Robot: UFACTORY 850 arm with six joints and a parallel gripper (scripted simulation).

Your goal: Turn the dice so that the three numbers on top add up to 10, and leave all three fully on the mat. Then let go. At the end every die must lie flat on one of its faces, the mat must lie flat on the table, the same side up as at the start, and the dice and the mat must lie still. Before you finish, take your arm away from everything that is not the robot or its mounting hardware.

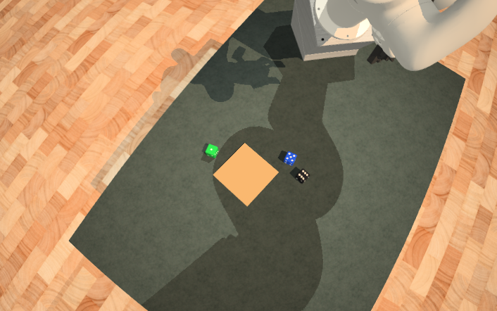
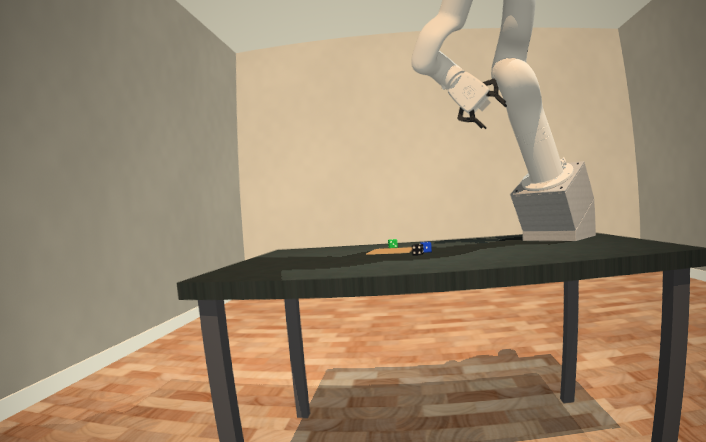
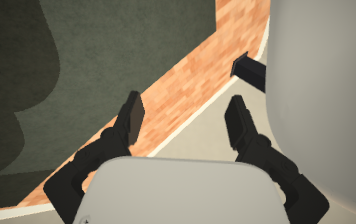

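Right now my hand is 380 mm short of the green die, 380 mm above it and 250 mm to the left of it. The rest, counted from my hand: black die: 380 mm below, 260 mm ahead; blue die: 380 mm below, 240 mm ahead, 60 mm to the right; orange mat: 400 mm below, 360 mm ahead, 130 mm to the right.
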